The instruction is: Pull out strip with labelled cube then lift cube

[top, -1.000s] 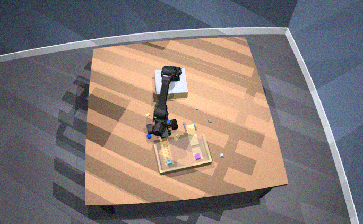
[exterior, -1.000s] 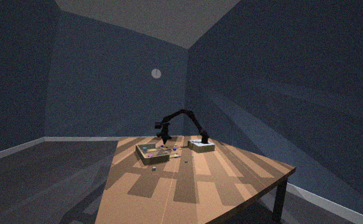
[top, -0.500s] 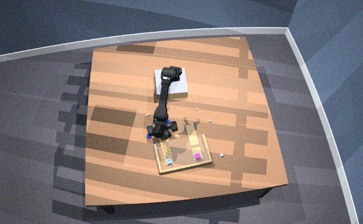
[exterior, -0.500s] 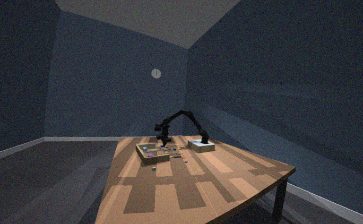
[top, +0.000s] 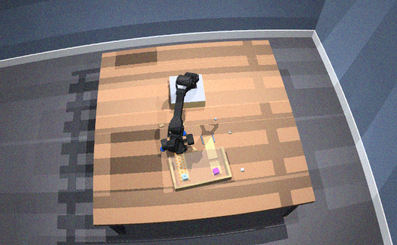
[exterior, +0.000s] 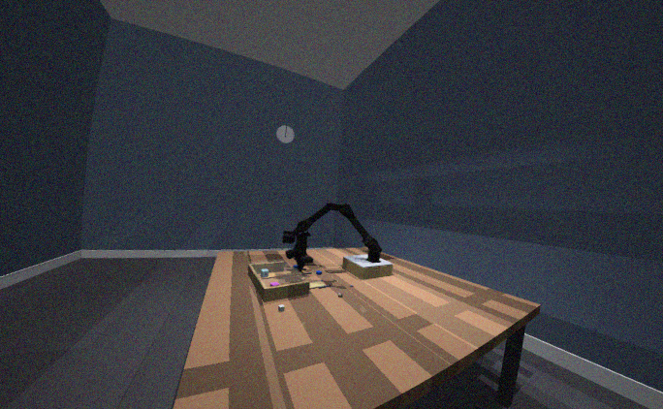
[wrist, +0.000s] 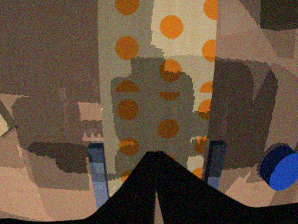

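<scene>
Now: gripper tip 19 cm short of the cyan labelled cube, 2 cm to the right of it and 1 cm below it. From my gripper tip the other things lie so: tan piece (2 cm ahead, 10 cm to the left).
</scene>
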